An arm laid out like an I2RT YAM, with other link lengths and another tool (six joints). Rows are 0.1 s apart.
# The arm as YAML. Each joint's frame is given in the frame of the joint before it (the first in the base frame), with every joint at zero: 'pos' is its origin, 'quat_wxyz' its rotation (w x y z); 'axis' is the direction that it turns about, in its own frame. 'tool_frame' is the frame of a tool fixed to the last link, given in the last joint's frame.
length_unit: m
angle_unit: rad
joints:
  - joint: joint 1
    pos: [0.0, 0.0, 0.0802]
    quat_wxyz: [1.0, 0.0, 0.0, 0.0]
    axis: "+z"
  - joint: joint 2
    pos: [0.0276, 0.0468, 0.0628]
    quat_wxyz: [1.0, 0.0, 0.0, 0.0]
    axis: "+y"
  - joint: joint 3
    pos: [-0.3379, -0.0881, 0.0]
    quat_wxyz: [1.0, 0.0, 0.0, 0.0]
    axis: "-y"
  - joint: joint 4
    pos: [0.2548, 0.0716, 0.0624]
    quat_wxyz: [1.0, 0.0, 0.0, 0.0]
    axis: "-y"
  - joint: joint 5
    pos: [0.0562, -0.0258, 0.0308]
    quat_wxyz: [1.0, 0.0, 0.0, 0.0]
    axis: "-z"
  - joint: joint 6
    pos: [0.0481, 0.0, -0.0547]
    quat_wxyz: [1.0, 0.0, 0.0, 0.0]
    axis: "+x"
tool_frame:
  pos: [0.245, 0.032, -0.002]
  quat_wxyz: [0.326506, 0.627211, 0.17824, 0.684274]
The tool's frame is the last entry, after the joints.
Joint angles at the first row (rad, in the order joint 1, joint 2, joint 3, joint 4, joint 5, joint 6):
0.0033, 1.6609, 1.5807, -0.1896, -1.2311, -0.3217
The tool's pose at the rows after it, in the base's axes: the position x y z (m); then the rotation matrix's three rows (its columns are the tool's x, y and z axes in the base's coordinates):
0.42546 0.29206 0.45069; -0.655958 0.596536 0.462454; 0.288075 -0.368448 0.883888; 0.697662 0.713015 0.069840
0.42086 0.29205 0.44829; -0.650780 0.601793 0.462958; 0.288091 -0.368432 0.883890; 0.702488 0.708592 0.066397
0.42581 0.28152 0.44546; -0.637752 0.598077 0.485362; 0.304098 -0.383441 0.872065; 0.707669 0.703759 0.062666
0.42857 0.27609 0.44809; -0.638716 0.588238 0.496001; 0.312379 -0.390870 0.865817; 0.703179 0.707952 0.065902
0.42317 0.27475 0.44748; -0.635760 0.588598 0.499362; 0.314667 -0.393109 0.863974; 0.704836 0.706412 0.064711
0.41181 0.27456 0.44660; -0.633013 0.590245 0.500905; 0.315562 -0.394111 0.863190; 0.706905 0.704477 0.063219
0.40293 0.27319 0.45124; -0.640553 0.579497 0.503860; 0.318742 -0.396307 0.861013; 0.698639 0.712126 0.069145
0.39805 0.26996 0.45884; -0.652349 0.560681 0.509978; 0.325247 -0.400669 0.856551; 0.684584 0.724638 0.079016
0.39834 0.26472 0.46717; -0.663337 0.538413 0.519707; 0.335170 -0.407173 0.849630; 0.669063 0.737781 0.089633
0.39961 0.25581 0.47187; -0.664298 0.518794 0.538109; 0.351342 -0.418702 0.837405; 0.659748 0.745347 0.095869
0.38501 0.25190 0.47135; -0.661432 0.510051 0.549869; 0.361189 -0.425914 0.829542; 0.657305 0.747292 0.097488
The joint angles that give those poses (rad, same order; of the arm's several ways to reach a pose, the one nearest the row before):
0.0031, 1.6545, 1.5672, -0.1896, -1.2311, -0.3217
0.0031, 1.6416, 1.5468, -0.1896, -1.2311, -0.3217
-0.0218, 1.6358, 1.5330, -0.1896, -1.2311, -0.3217
-0.0346, 1.6328, 1.5369, -0.1896, -1.2311, -0.3217
-0.0383, 1.6140, 1.5156, -0.1896, -1.2311, -0.3217
-0.0399, 1.5794, 1.4778, -0.1896, -1.2311, -0.3217
-0.0443, 1.5483, 1.4595, -0.1896, -1.2311, -0.3217
-0.0532, 1.5250, 1.4574, -0.1896, -1.2311, -0.3217
-0.0669, 1.5138, 1.4692, -0.1896, -1.2311, -0.3217
-0.0902, 1.4991, 1.4680, -0.1896, -1.2311, -0.3217
-0.1047, 1.4444, 1.4168, -0.1896, -1.2311, -0.3217

